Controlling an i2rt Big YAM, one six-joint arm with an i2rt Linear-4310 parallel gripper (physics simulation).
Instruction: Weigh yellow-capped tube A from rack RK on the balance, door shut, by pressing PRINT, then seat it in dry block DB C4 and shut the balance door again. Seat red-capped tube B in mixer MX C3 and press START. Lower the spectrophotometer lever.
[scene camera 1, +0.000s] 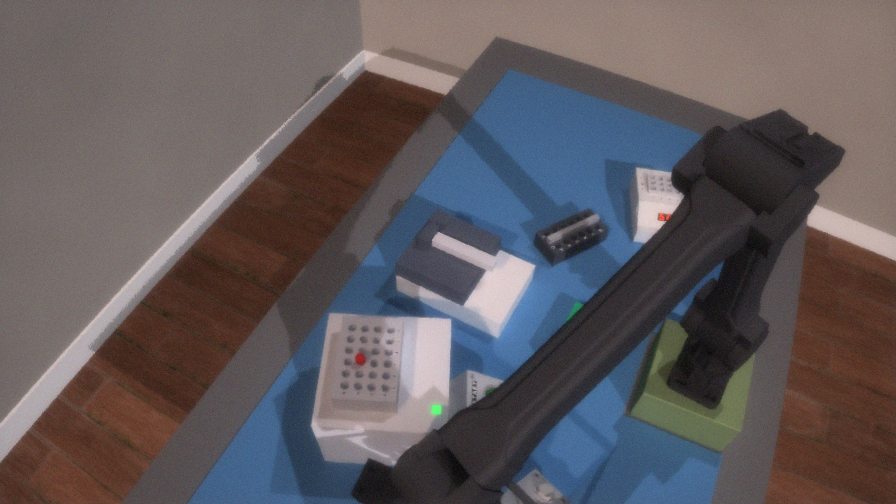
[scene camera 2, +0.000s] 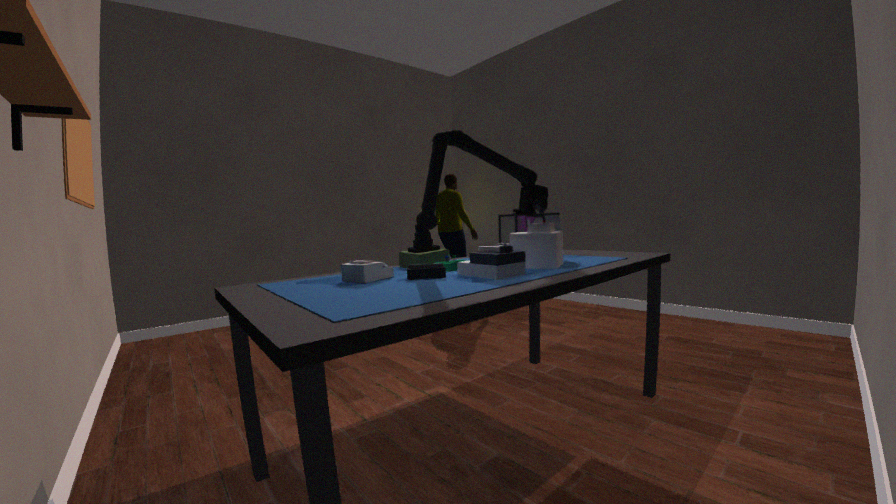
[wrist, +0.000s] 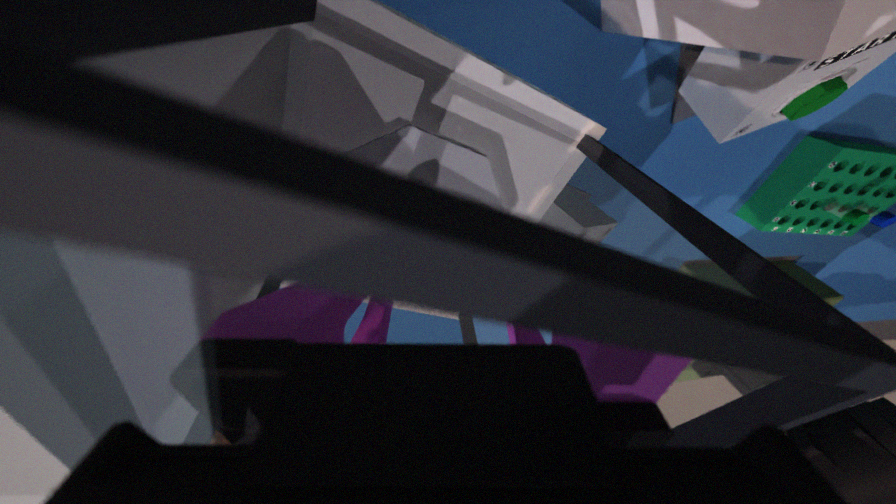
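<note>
My gripper (wrist: 438, 325) (scene camera 2: 532, 214) has purple fingers that stand apart with nothing between them. It hangs close over the balance (wrist: 482, 125) (scene camera 1: 537, 490), whose dark frame bars (wrist: 720, 244) cross the wrist view. Yellow-capped tube A is not in sight in any view. Red-capped tube B (scene camera 1: 359, 358) stands in a well of the mixer MX (scene camera 1: 419, 357), whose green light (scene camera 1: 436, 409) is on. The dark rack RK (scene camera 1: 570, 235) and the white dry block DB (scene camera 1: 651, 200) stand at the far side of the mat. The spectrophotometer (scene camera 1: 463, 275) (scene camera 2: 491, 263) sits mid-table.
The arm's long link (scene camera 1: 595, 325) crosses over the blue mat (scene camera 1: 532, 144) from its green base block (scene camera 1: 679, 410). A green well plate (wrist: 820, 194) and a small box with a green button (wrist: 814, 97) lie beside the balance. A person in a yellow shirt (scene camera 2: 449, 213) stands behind the table.
</note>
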